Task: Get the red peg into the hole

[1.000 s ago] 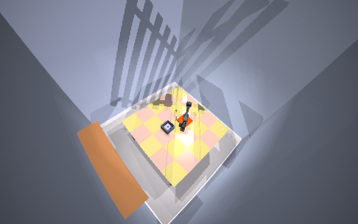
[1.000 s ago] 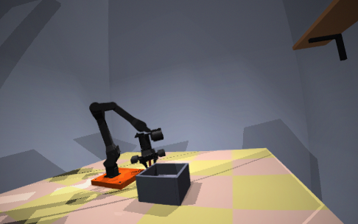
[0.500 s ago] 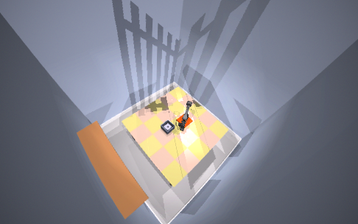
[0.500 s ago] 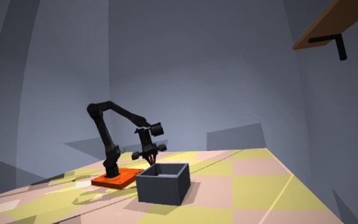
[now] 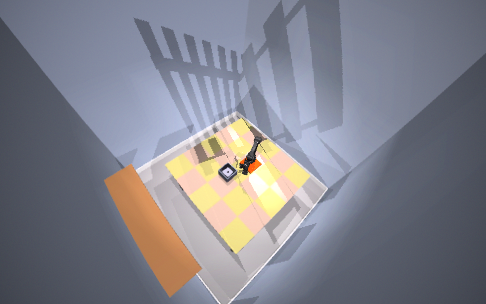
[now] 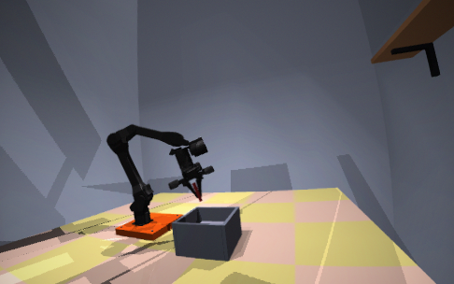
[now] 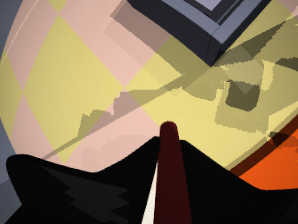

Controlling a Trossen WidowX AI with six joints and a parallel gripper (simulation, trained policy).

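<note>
Right now my gripper tip is 120 mm short of the pale plate, 140 mm to the left of it and 70 mm above it. Round my gripper tip: dark box (120 mm ahead, 140 mm to the right, 90 mm below); red peg (10 mm behind, 20 mm above).
</note>
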